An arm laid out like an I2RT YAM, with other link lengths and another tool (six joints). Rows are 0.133 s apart.
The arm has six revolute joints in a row. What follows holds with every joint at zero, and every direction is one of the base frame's. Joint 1 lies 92.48 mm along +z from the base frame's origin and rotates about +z. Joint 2 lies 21.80 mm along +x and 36.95 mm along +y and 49.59 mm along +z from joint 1 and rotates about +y. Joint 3 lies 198.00 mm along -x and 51.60 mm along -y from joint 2 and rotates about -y. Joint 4 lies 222.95 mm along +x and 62.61 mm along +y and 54.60 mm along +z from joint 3 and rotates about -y. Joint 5 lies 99.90 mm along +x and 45.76 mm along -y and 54.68 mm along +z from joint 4 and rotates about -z. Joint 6 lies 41.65 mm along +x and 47.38 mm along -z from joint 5 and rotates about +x. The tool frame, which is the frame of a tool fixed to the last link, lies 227.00 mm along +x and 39.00 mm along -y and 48.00 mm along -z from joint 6; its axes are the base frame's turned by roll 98.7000, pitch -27.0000 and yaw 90.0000 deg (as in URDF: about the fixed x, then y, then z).
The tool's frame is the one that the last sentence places.
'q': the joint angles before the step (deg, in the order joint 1, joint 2, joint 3, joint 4, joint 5, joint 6). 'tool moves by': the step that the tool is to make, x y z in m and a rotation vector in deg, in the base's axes. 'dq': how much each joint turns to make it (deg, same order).
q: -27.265, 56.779, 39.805, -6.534, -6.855, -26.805
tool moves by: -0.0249, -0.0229, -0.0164, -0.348, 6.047, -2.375
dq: -3.447, 2.142, 4.169, -7.541, 0.473, -3.395
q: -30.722, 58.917, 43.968, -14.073, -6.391, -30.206
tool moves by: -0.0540, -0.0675, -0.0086, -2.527, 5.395, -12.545
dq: -5.555, 4.466, 3.616, -2.286, 8.604, -0.811
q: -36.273, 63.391, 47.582, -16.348, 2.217, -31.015
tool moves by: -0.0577, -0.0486, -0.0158, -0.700, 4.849, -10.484
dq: -5.858, 4.334, 1.771, -0.713, 5.851, -0.421
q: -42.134, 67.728, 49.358, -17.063, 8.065, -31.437
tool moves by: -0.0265, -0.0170, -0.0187, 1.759, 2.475, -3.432
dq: -3.822, 3.393, 1.103, -0.627, -0.037, -0.604
